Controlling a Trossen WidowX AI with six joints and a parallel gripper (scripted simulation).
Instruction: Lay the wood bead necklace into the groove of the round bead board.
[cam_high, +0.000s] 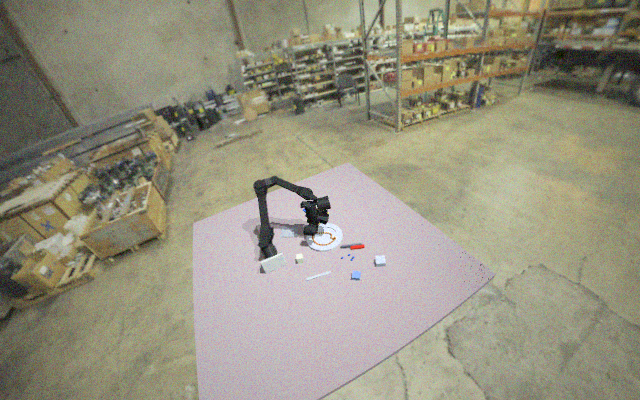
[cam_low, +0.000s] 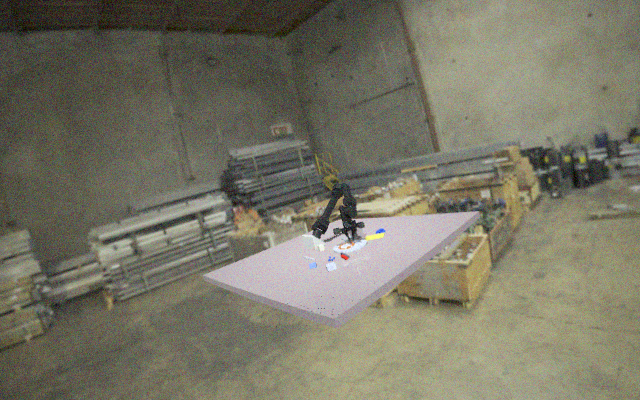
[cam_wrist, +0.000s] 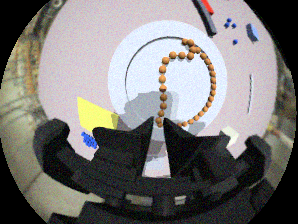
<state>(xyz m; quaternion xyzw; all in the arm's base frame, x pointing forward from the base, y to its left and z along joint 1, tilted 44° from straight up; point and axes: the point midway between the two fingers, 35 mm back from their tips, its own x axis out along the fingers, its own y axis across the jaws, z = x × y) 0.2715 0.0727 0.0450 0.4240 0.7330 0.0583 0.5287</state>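
Right now the yellow sheet is 50 mm ahead of my gripper tip, 140 mm to the left of it and 10 mm below it. Round my gripper tip: cream cube (140 mm behind, 140 mm to the right); red-handled tool (150 mm ahead, 180 mm to the right, 10 mm below); grey plate (140 mm behind, 90 mm to the left, 10 mm below).
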